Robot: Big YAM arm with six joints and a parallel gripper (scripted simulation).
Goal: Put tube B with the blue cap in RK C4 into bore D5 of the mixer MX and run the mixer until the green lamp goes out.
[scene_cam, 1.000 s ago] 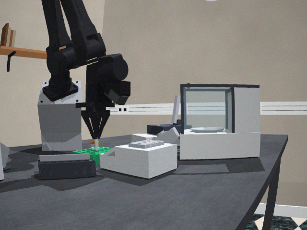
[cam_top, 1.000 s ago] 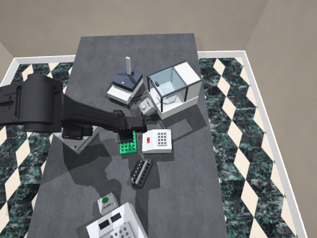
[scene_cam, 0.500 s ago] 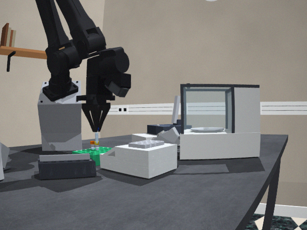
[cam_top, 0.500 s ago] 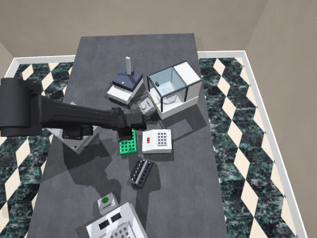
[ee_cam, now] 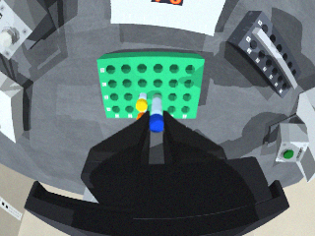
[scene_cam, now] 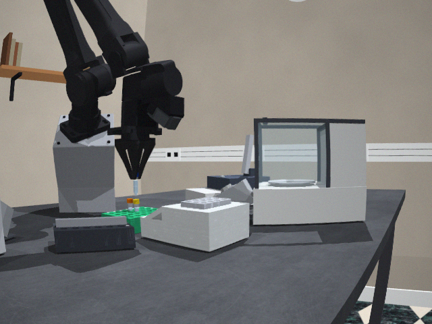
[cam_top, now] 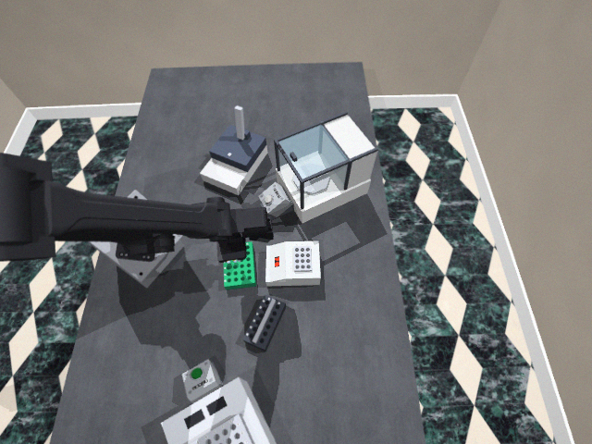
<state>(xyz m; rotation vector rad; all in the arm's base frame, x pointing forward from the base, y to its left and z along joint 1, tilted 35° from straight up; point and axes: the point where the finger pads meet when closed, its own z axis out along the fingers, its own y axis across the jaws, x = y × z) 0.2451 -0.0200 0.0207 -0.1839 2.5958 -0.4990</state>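
Right now the tube B is 20 mm below my hand. Round my hand: orange-capped tube (40 mm behind, 20 mm to the left, 80 mm below); then green rack RK (10 mm behind, 10 mm to the left, 90 mm below); then yellow-capped tube (20 mm behind, 20 mm to the left, 80 mm below).
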